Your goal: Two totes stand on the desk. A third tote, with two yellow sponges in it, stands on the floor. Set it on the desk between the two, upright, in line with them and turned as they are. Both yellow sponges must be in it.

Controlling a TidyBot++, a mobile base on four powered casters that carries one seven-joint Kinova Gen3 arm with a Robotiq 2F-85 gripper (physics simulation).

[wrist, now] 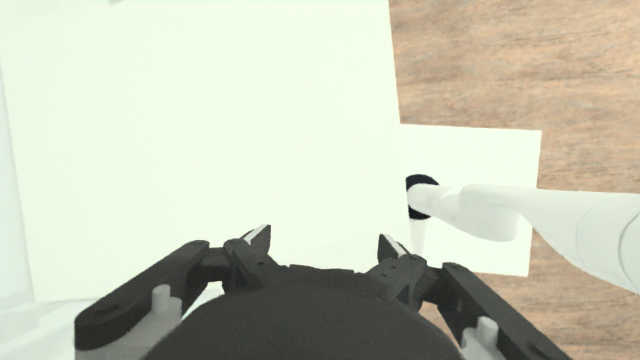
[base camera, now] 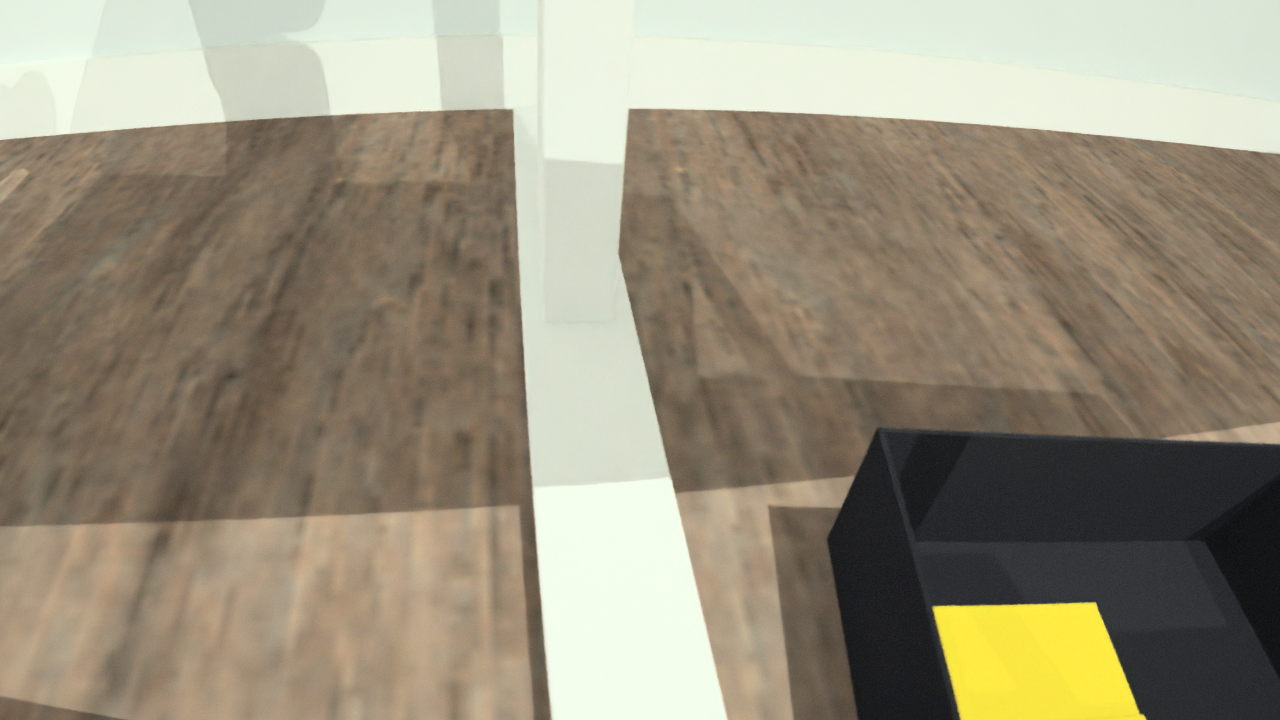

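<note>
The black floor tote (base camera: pixel 859 591) stands upright on the floor at the lower right in the base camera view, cut off by the frame's right and bottom edges. A yellow sponge (base camera: pixel 1029 658) lies in it by its left wall; whether the second one is there is hard to tell, as the frame cuts it off. My gripper (wrist: pixel 323 240) is open and empty, above the white desk top (wrist: pixel 200 125) in the wrist view. The two desk totes do not show in either view, and the floor tote does not show in the wrist view.
A white desk leg and its foot (base camera: pixel 595 402) stand left of the floor tote. The robot's white base (wrist: pixel 480 155) sits at the desk's right edge in the wrist view, partly hidden by the desk top, with the white arm (wrist: pixel 560 215) over it. A pale wall (base camera: pixel 895 76) stands behind.
</note>
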